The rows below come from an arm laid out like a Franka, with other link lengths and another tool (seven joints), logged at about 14 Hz.
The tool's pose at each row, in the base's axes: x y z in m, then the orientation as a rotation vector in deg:
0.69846, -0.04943, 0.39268, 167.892, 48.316, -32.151
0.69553, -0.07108, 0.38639, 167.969, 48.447, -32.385
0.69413, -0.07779, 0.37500, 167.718, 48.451, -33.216
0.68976, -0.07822, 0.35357, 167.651, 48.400, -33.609
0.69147, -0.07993, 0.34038, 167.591, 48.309, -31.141
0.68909, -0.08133, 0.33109, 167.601, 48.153, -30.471
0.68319, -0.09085, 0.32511, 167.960, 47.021, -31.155
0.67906, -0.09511, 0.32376, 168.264, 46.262, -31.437
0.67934, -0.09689, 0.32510, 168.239, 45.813, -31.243
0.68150, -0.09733, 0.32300, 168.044, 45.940, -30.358
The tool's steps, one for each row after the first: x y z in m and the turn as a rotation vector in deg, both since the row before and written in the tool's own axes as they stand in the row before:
-0.01105, 0.01728, 0.00982, 0.167, -0.091, -0.096
-0.00047, 0.00569, 0.01200, 0.065, -0.558, -0.042
0.00416, -0.00054, 0.02147, 0.071, -0.249, 0.015
0.00532, 0.00321, 0.01189, -0.919, 1.354, 0.176
0.00062, 0.00040, 0.00966, -0.240, 0.369, 0.134
-0.00746, 0.00528, 0.00882, 0.396, -0.356, 0.718
-0.00493, 0.00161, 0.00318, 0.268, -0.114, 0.488
-0.00111, 0.00161, -0.00110, -0.145, 0.064, 0.305
0.00225, 0.00155, 0.00133, -0.452, 0.446, -0.043

